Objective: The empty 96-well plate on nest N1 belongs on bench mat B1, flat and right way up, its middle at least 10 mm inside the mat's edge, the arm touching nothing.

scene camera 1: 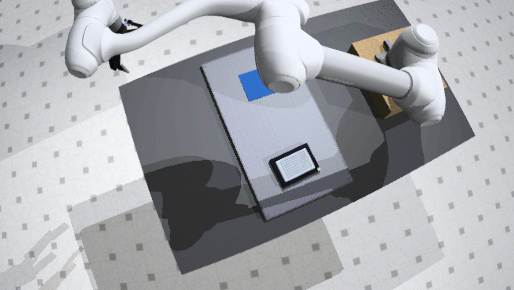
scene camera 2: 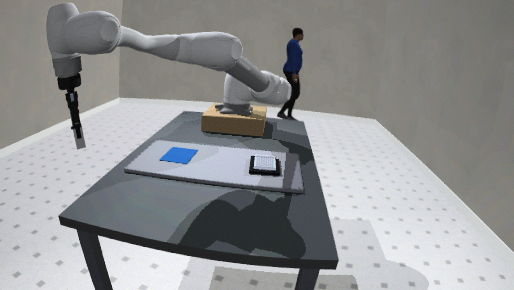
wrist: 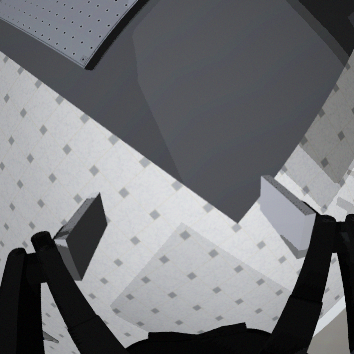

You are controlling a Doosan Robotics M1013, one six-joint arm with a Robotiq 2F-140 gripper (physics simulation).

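Places are measured from the arm's base along level axes (x back, y right, z up), in centimetres.
Pixels of known places: gripper, fingertip midpoint: [scene camera 1: 135, 56] [scene camera 2: 79, 140] [wrist: 182, 201]; arm's base, origin of the base link: [scene camera 1: 399, 66] [scene camera 2: 236, 110].
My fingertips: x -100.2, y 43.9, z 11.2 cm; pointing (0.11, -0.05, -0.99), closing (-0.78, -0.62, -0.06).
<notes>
For each thing: its middle in the pictures, then the offset to it from my fingertips. "pt": a spot on its surface instead. Level surfaces: height alone.
- white 96-well plate, body centre: [scene camera 1: 295, 164] [scene camera 2: 264, 162] dx +38.8, dy -60.6, dz -17.4 cm
- black nest N1, surface spot: [scene camera 1: 276, 175] [scene camera 2: 265, 174] pt dx +30.7, dy -60.9, dz -19.3 cm
- blue bench mat B1, its level: dz -19.1 cm
- grey perforated board, its level: dz -19.3 cm
- dark table, its level: dz -20.6 cm
The white 96-well plate [scene camera 1: 297, 164] [scene camera 2: 265, 162] sits flat in the black nest N1 [scene camera 1: 276, 175] [scene camera 2: 264, 172] near one end of the light grey board. The blue bench mat B1 [scene camera 1: 254, 86] [scene camera 2: 179, 155] lies near the board's other end; in scene camera 1 the arm hides part of it. My gripper [scene camera 2: 80, 140] [wrist: 182, 201] is open, with a wide gap between its finger pads. It hangs outside the table's edge, on the mat's side and well away from the plate. In scene camera 1 the arm partly covers the gripper. Plate and mat do not show in the wrist view.
The grey perforated board [scene camera 1: 280, 122] [scene camera 2: 225, 162] [wrist: 65, 25] lies on the dark table [scene camera 1: 170, 125] [scene camera 2: 125, 210] [wrist: 225, 100]. The arm stands on a wooden block [scene camera 2: 232, 125] and stretches high over the table. A person [scene camera 2: 294, 55] stands behind the table.
</notes>
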